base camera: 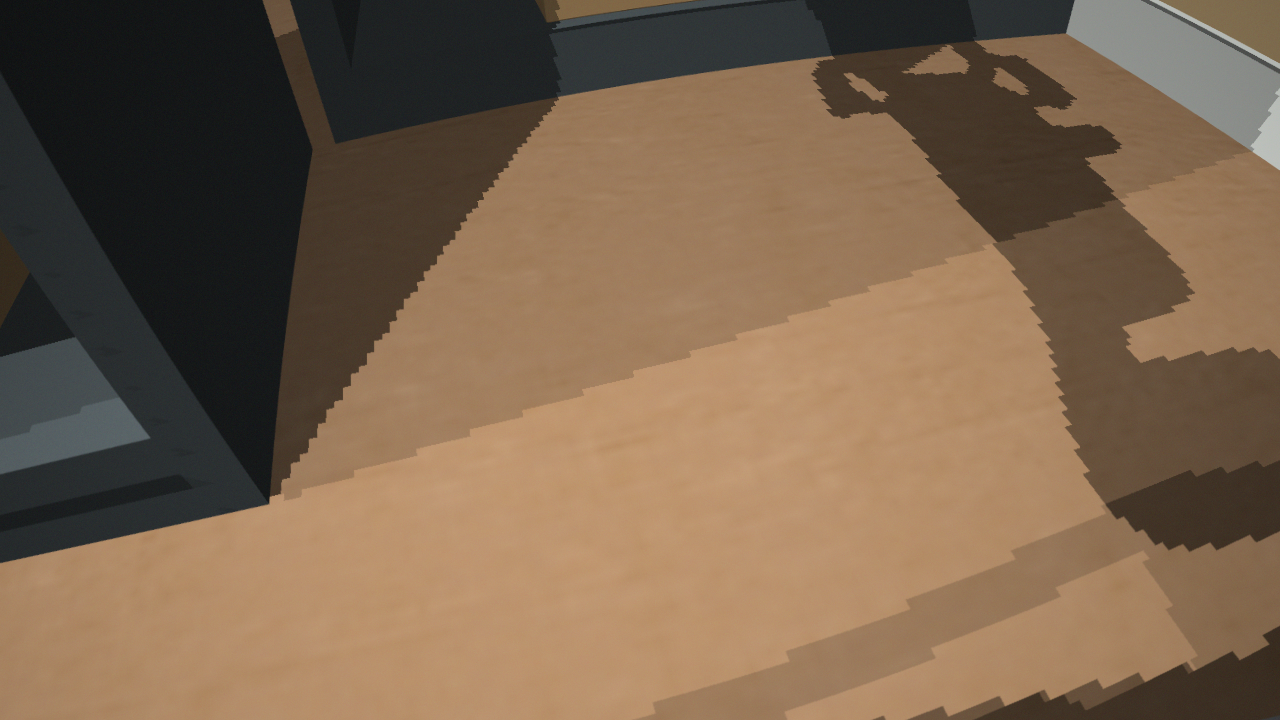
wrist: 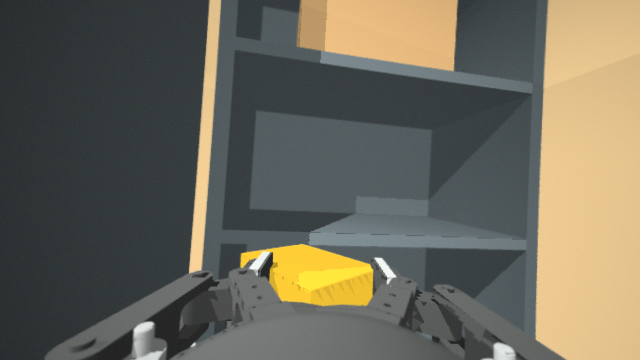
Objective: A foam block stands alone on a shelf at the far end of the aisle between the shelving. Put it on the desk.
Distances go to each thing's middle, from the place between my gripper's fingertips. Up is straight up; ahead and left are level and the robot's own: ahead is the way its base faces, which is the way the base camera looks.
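Labels:
The yellow foam block (wrist: 300,273) is here, and my hand is 2 cm above it, 1 cm to the right of it and 1 cm short of it.

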